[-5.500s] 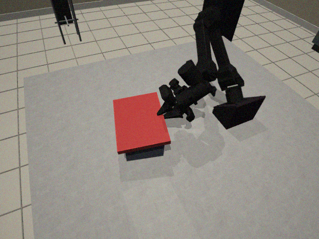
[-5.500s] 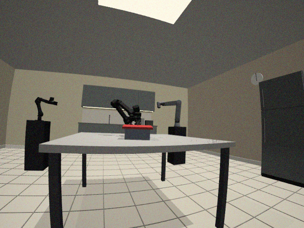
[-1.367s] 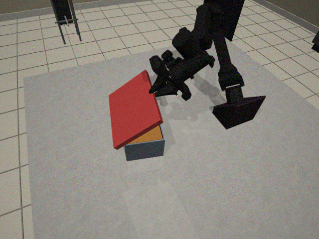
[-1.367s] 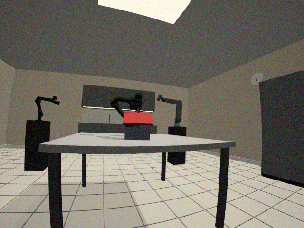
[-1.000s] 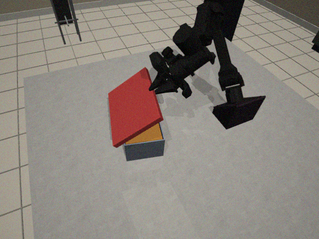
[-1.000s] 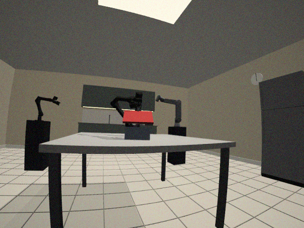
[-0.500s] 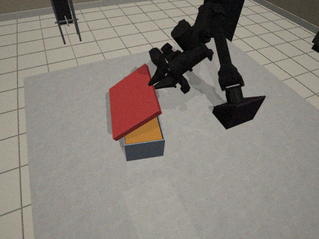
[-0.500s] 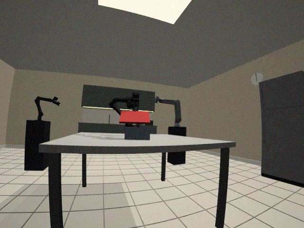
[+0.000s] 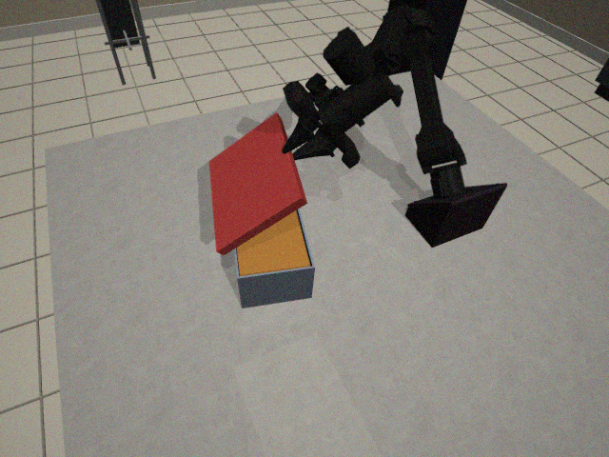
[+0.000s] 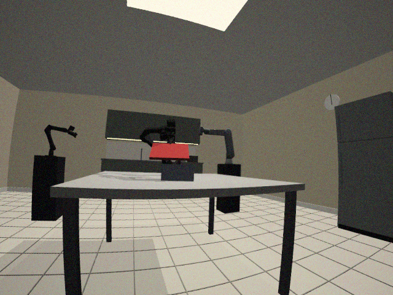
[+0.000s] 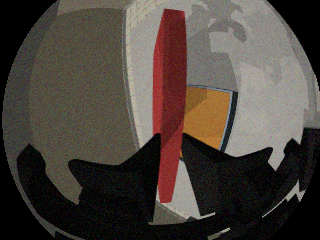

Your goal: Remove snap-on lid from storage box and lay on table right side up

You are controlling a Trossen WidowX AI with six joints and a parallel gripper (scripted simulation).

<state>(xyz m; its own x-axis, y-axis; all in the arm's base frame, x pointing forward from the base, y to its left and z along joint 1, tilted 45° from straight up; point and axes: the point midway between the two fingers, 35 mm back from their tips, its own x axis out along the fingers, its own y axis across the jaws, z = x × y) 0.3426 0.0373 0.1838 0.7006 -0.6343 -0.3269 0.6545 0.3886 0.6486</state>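
Right now my gripper tip is 7 cm short of the lid, 2 cm to the left of it and 4 cm above it. The rest, counted from my gripper tip: grey storage box: 6 cm ahead, 4 cm to the left, 18 cm below.
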